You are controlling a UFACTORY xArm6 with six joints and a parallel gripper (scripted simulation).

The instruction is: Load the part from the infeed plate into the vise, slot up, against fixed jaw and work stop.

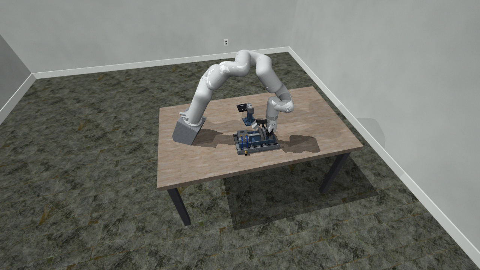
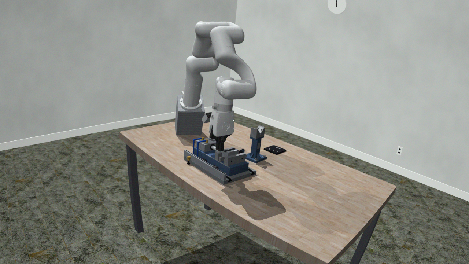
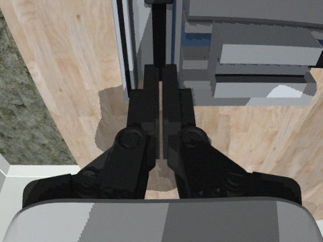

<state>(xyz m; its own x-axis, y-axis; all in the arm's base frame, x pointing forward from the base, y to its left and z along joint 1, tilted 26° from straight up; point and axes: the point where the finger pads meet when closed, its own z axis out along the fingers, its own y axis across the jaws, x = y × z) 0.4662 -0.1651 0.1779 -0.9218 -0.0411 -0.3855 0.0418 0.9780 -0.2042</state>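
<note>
Now: the grey block 60 mm to the left of my hand and 40 mm below it. From my hand the other things lie so: dark work stop rod (110 mm to the left, 50 mm below, 10 mm ahead); fixed jaw (60 mm to the left, 60 mm below, 30 mm ahead); moving jaw (70 mm to the left, 60 mm below, 30 mm behind).
</note>
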